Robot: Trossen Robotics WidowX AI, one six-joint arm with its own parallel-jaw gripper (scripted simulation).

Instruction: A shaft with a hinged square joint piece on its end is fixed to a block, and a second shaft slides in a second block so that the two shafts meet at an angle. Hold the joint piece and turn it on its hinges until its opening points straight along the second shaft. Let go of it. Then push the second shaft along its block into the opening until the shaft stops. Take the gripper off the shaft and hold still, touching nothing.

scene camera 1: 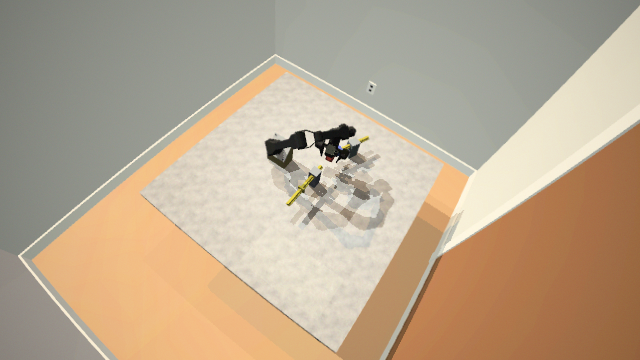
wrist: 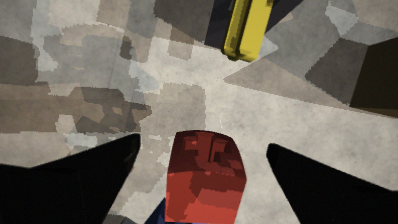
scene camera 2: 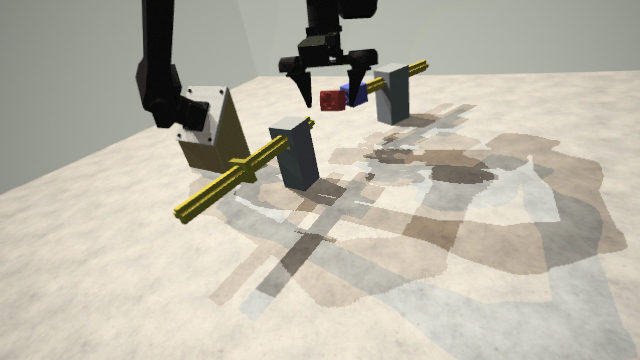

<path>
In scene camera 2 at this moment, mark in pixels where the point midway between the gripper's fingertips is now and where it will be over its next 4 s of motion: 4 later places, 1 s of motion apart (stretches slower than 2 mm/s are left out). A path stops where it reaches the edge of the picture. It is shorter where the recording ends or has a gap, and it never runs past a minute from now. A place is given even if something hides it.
The gripper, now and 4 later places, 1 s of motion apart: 330,107; 331,120; 331,124; 327,114; 324,74
</path>
